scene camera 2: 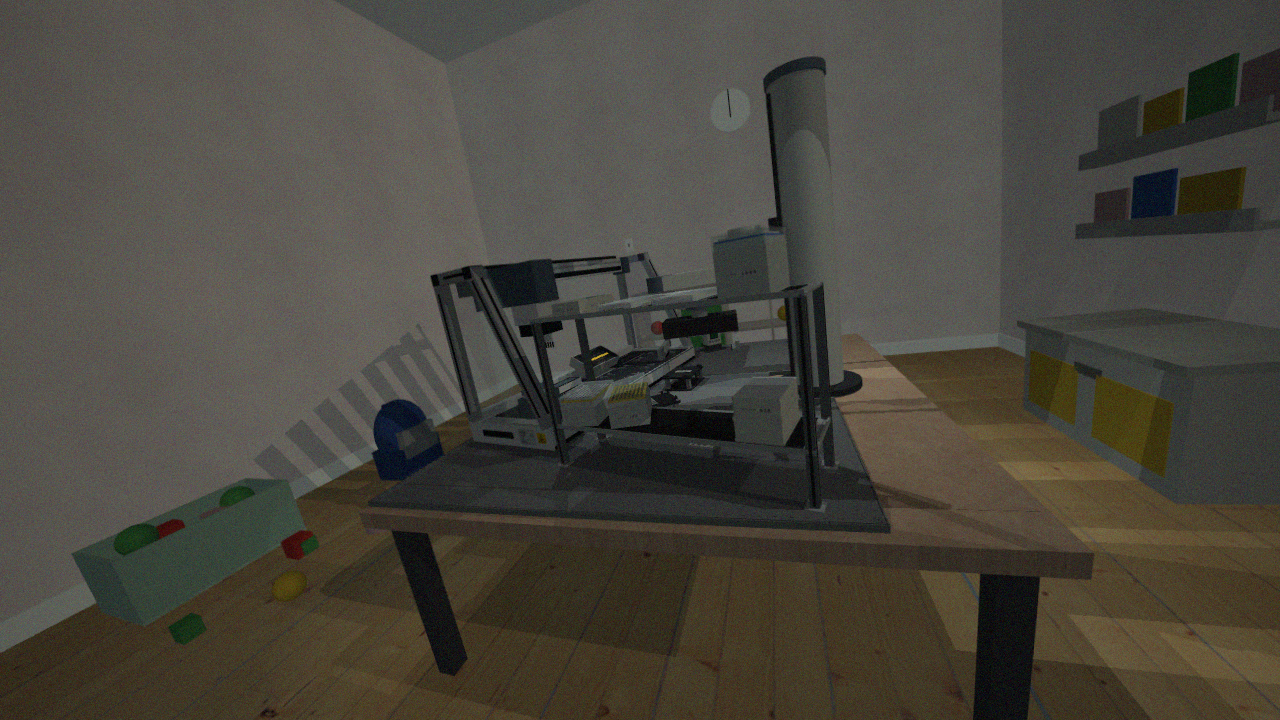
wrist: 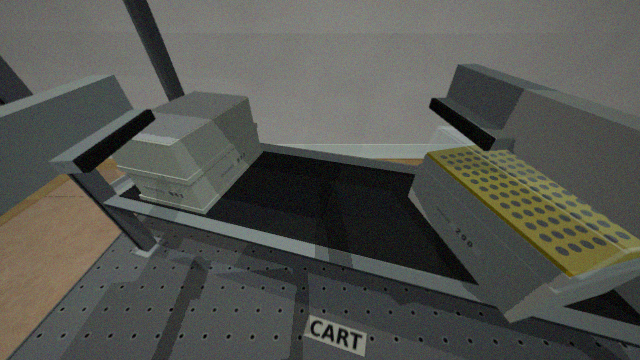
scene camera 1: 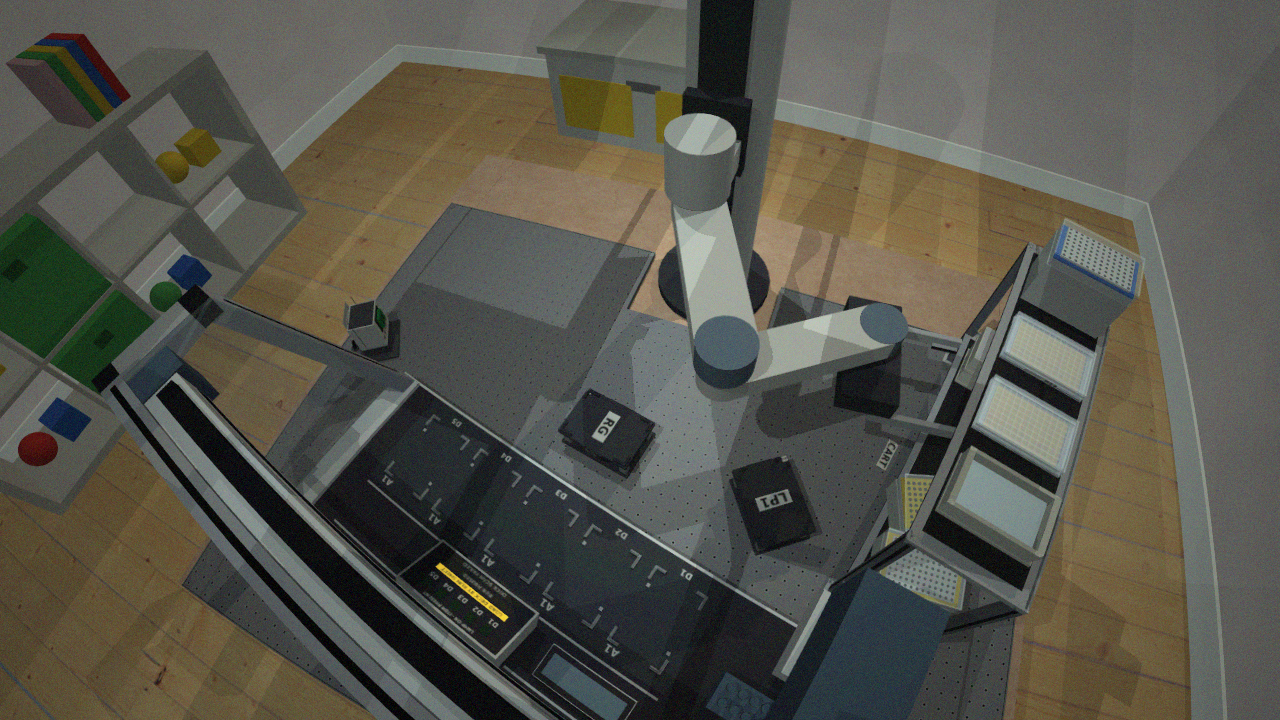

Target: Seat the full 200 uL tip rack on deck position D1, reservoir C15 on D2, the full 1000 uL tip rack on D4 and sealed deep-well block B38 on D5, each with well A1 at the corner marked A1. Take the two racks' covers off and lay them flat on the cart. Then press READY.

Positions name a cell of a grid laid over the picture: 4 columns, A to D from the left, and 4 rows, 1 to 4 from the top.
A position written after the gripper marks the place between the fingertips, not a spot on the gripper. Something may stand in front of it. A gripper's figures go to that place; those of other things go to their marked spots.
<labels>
The gripper (scene camera 1: D3): 0.96 m from the lens. A pale reservoir (scene camera 1: D3): 0.74 m from the lens.
</labels>
